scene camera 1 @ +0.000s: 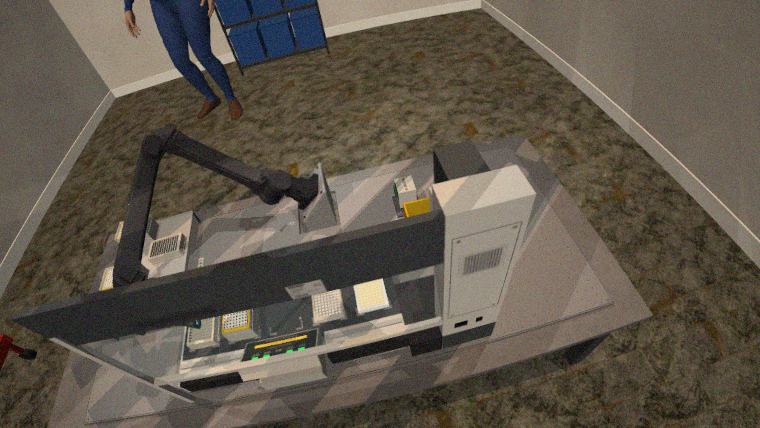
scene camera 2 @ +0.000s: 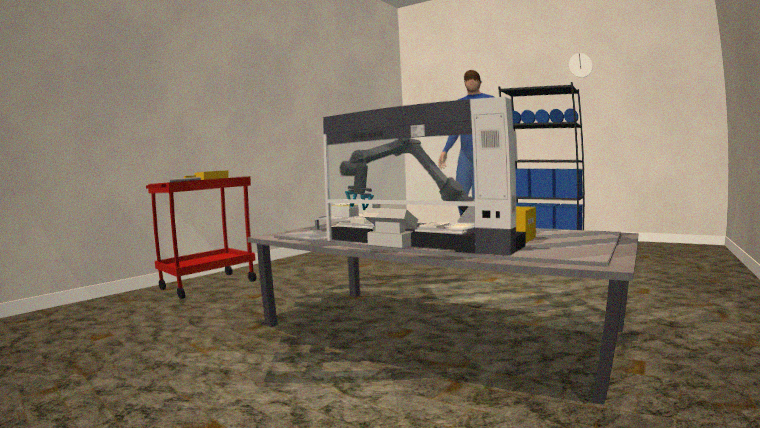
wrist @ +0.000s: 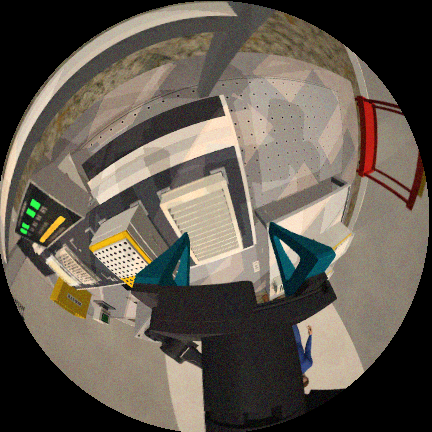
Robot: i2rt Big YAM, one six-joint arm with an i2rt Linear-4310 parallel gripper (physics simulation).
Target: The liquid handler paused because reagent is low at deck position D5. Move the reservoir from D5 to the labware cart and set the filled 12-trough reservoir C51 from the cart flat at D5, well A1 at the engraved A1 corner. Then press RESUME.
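Places are measured from the arm's base along level axes (x left, y back, z up), in metres.
Pixels of known places: gripper, fingertip midpoint: [scene camera 1: 185, 326] [scene camera 2: 358, 208] [wrist: 229, 231]; arm's base, origin of the base link: [scene camera 1: 310, 192] [scene camera 2: 471, 208].
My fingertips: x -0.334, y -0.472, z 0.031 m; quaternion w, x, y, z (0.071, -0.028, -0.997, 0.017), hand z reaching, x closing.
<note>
Ahead of a thing's pixels: the offset from my fingertips to its top centre. "*": to the spot under its first point.
The pale multi-trough reservoir {dz -0.040, dx +0.022, dy +0.026 m} [scene camera 1: 203, 336] [wrist: 207, 222] sits on the handler's dark deck, at the end beside the yellow-rimmed rack. My gripper [scene camera 2: 358, 204] [wrist: 229, 231] is open and empty, teal fingers pointing down, above the reservoir's rear side. In scene camera 1 the overhead beam hides most of it. Another slotted reservoir {dz -0.039, dx -0.205, dy +0.334 m} [scene camera 1: 167, 245] [wrist: 276, 288] stands on the white cart platform {dz -0.064, dx -0.263, dy +0.270 m} [scene camera 1: 186, 225] [wrist: 316, 214] behind the deck; a finger partly covers it in the wrist view. The control screen [scene camera 1: 280, 345] [wrist: 47, 218] shows green buttons and an orange bar; its labels are unreadable.
The yellow-rimmed rack [scene camera 1: 236, 320] [wrist: 120, 254] stands close beside the deck reservoir. The handler's beam {* dz +0.405, dx +0.503, dy -0.112 m} [scene camera 1: 319, 257] spans above the deck. Two plates [scene camera 1: 327, 306] [scene camera 1: 371, 296] sit farther along. A yellow waste box {dz +0.005, dx +0.709, dy +0.253 m} [wrist: 71, 298], a red trolley [scene camera 2: 199, 184] [wrist: 367, 137] and a person [scene camera 2: 463, 159] show beyond.
</note>
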